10 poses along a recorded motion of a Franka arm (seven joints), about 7.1 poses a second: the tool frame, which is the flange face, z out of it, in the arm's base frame.
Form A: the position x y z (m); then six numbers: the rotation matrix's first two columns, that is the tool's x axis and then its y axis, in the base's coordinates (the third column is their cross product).
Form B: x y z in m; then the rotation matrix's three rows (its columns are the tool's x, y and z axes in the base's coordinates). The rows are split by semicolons. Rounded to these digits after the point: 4 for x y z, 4 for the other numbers.
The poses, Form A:
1: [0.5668, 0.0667, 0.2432, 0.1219, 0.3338, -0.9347, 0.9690, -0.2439, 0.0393]
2: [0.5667, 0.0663, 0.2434, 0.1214, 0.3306, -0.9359, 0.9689, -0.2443, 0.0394]
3: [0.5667, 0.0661, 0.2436, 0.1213, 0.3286, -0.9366, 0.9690, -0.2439, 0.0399]
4: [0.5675, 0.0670, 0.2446, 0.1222, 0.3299, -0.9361, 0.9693, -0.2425, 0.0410]
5: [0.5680, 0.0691, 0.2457, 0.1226, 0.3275, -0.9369, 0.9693, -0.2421, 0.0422]
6: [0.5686, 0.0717, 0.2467, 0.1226, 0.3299, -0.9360, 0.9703, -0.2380, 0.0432]
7: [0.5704, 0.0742, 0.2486, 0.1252, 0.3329, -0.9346, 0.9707, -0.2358, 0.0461]
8: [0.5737, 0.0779, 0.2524, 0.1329, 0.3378, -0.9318, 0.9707, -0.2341, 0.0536]
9: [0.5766, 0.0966, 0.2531, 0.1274, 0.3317, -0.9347, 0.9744, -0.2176, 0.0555]
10: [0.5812, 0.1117, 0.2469, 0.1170, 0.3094, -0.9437, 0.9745, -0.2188, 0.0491]
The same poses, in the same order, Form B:
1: 0.5668, 0.0667, 0.2432; 0.1219, 0.9690, -0.2149; 0.3338, -0.2439, -0.9105; -0.9347, 0.0393, -0.3532
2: 0.5667, 0.0663, 0.2434; 0.1214, 0.9689, -0.2156; 0.3306, -0.2443, -0.9116; -0.9359, 0.0394, -0.3500
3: 0.5667, 0.0661, 0.2436; 0.1213, 0.9690, -0.2153; 0.3286, -0.2439, -0.9124; -0.9366, 0.0399, -0.3480
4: 0.5675, 0.0670, 0.2446; 0.1222, 0.9693, -0.2135; 0.3299, -0.2425, -0.9124; -0.9361, 0.0410, -0.3494
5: 0.5680, 0.0691, 0.2457; 0.1226, 0.9693, -0.2130; 0.3275, -0.2421, -0.9133; -0.9369, 0.0422, -0.3471
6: 0.5686, 0.0717, 0.2467; 0.1226, 0.9703, -0.2085; 0.3299, -0.2380, -0.9135; -0.9360, 0.0432, -0.3493
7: 0.5704, 0.0742, 0.2486; 0.1252, 0.9707, -0.2050; 0.3329, -0.2358, -0.9130; -0.9346, 0.0461, -0.3527
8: 0.5737, 0.0779, 0.2524; 0.1329, 0.9707, -0.2000; 0.3378, -0.2341, -0.9116; -0.9318, 0.0536, -0.3590
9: 0.5766, 0.0966, 0.2531; 0.1274, 0.9744, -0.1850; 0.3317, -0.2176, -0.9178; -0.9347, 0.0555, -0.3509
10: 0.5812, 0.1117, 0.2469; 0.1170, 0.9745, -0.1913; 0.3094, -0.2188, -0.9254; -0.9437, 0.0491, -0.3271
